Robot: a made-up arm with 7 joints.
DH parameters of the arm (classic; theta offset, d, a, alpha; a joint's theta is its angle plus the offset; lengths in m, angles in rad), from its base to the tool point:
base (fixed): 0 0 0 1.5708
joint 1: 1.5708 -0.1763 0 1.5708
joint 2: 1.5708 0 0 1.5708
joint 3: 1.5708 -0.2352 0 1.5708
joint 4: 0 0 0 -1.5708
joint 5: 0 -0.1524 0 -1.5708
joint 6: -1.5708 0 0 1.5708
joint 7: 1.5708 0 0 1.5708
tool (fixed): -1.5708 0 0 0
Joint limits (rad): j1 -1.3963..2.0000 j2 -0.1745..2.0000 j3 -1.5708..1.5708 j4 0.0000..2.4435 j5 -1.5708..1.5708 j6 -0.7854..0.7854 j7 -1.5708..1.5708
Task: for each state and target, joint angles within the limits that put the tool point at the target. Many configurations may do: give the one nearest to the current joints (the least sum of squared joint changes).
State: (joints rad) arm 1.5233 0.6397 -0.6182 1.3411 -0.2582 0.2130 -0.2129
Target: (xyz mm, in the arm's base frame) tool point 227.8 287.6 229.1
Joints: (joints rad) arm 2.0000 0.5434 -0.4940 1.0085 -0.2582 0.2130 -0.2129
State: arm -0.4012 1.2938 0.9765 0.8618 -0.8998 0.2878 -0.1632
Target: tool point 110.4 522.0 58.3
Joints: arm -0.5852 1.6777 0.8779 0.6619 -0.8998 0.2878 -0.1632
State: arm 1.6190 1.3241 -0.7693 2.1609 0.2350 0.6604 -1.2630
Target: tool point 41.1 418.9 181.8
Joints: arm 2.0000 1.1924 -0.1036 1.3593 0.2350 0.6604 -1.2630
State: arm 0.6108 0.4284 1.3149 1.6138 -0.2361 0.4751 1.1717
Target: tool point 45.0 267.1 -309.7
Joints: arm 0.1221 -0.1633 1.5213 1.1750 -0.2361 0.4751 1.1717
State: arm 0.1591 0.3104 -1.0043 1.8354 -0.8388 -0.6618 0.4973
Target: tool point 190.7 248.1 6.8
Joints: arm 0.9411 0.7912 -0.4458 2.1127 -0.8388 -0.6618 0.4973
